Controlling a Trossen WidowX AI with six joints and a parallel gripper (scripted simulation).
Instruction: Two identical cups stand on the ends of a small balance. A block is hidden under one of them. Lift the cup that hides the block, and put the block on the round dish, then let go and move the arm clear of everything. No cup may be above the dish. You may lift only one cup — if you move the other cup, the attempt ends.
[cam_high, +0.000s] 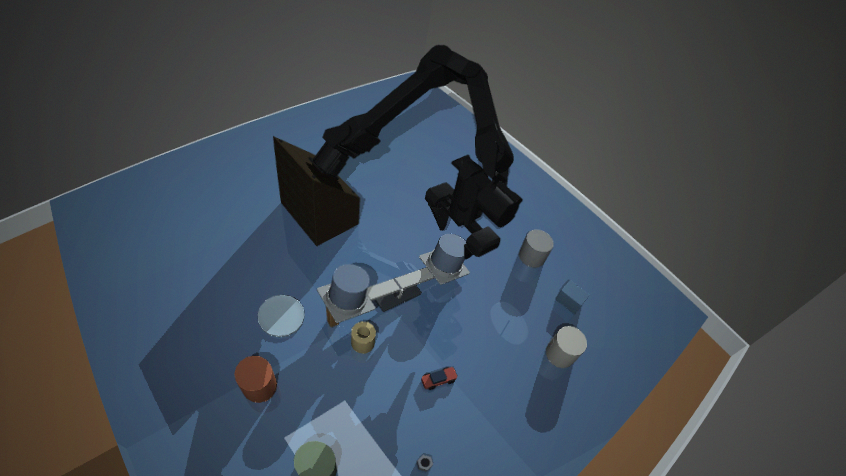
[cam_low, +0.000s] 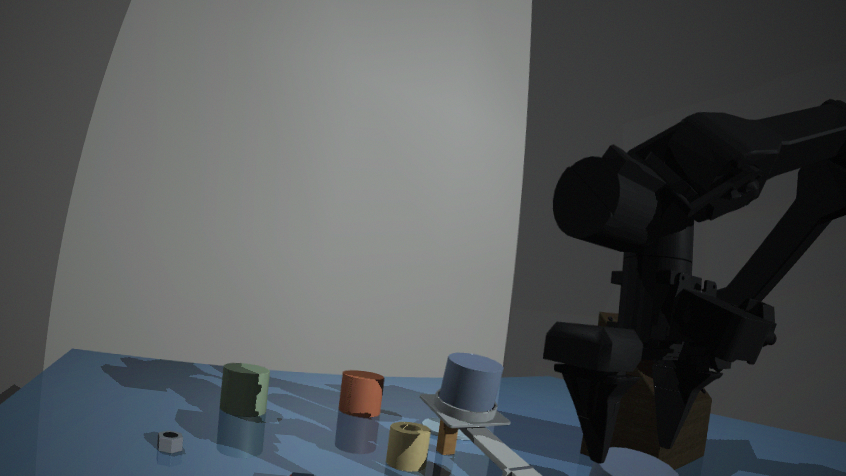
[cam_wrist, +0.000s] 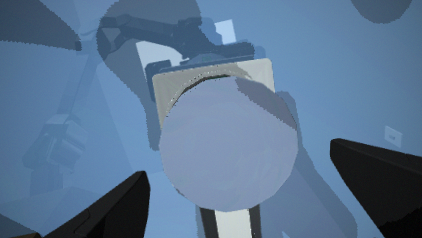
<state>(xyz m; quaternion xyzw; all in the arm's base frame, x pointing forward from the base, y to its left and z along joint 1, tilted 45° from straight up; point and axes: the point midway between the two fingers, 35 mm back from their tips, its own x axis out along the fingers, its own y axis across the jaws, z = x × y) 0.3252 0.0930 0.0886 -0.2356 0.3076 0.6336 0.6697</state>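
Now: the pale green block 6 cm below my gripper tip. Round my gripper tip: blue-grey cup 4 cm below, 2 cm to the left; red toy car 20 cm to the right, 19 cm ahead, 9 cm below; yellow ring 27 cm to the right, 8 cm below, 4 cm ahead.
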